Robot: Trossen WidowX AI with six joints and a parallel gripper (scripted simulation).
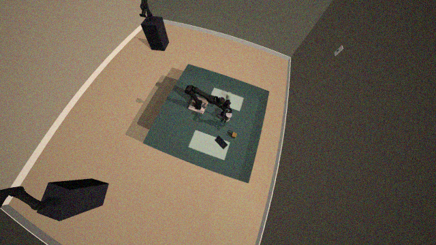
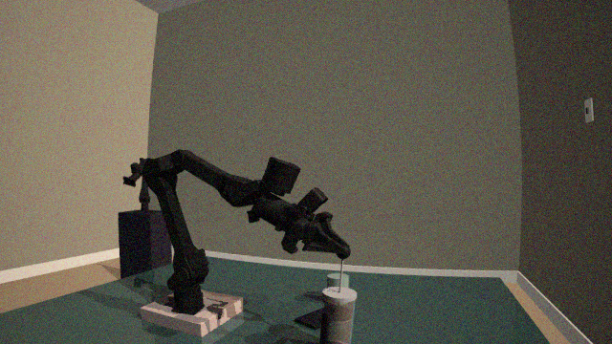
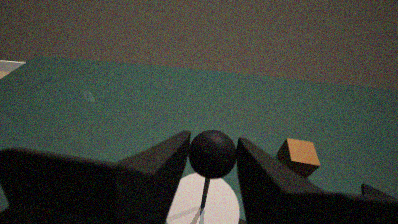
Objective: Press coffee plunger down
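Now: the coffee press 20 mm behind my gripper tip, 10 mm to the right of it and 120 mm below it.
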